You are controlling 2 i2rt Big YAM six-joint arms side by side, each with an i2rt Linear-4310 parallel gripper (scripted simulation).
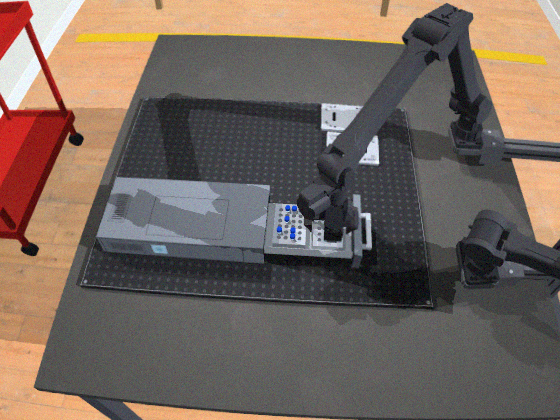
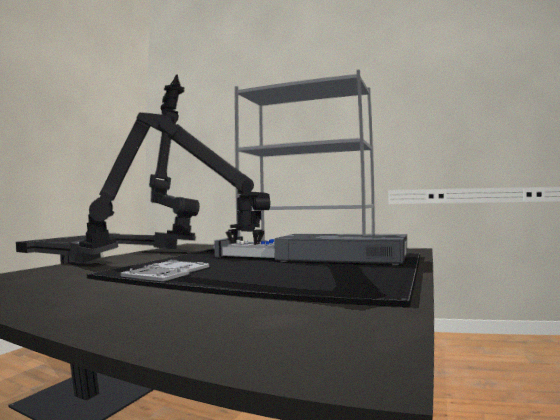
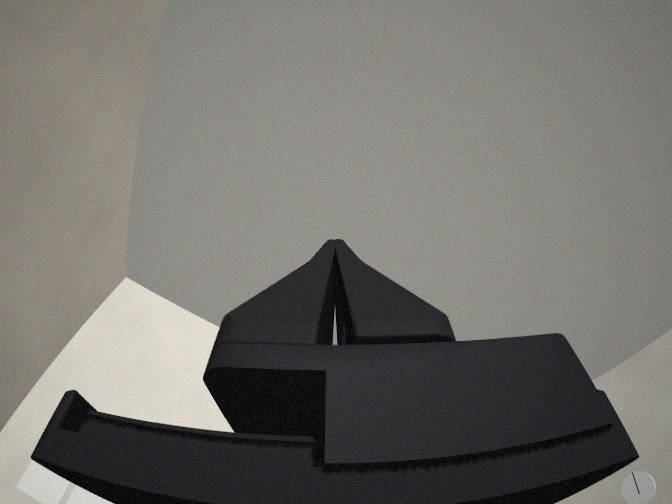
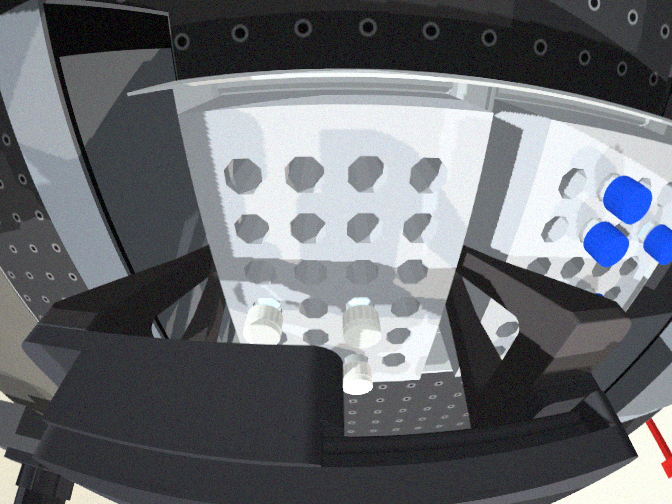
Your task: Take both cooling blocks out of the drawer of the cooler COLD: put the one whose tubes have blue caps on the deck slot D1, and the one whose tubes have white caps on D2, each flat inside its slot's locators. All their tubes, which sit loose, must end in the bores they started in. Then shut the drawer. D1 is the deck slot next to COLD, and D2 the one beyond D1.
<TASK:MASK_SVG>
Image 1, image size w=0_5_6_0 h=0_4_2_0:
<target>cooler COLD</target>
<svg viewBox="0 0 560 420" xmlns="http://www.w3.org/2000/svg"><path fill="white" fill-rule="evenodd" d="M96 236L104 252L255 264L264 264L265 253L351 258L351 268L359 268L362 259L362 249L372 249L370 213L361 213L360 195L353 194L352 197L353 207L358 207L359 227L357 230L346 235L345 251L312 249L313 221L312 232L306 228L305 249L272 247L276 203L270 203L270 185L124 177L116 178ZM361 218L366 219L366 244L362 244Z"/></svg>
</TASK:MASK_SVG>
